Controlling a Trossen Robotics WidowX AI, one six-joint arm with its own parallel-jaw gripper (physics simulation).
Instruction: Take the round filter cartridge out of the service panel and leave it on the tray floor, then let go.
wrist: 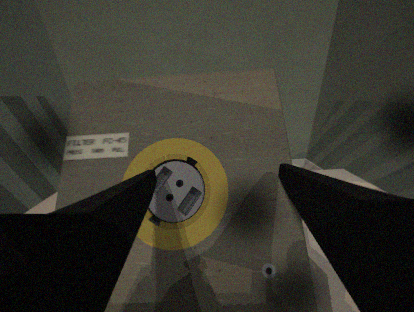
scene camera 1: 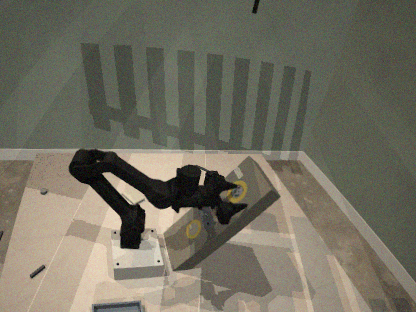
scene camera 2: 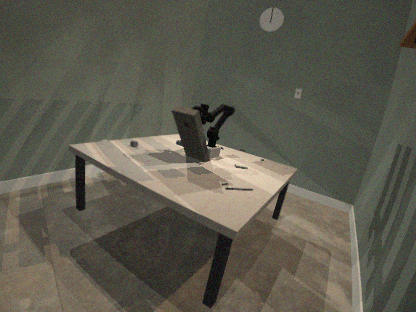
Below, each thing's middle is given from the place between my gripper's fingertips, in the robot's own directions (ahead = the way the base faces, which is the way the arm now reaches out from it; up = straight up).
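Scene:
With the round grey filter cartridge (wrist: 180,189), my hand's 2 cm above it, 3 cm to the right of it and 1 cm short of it. There's a white label (wrist: 113,145) as well, and that's 10 cm to the left of my hand, 2 cm above it and 1 cm ahead of it.

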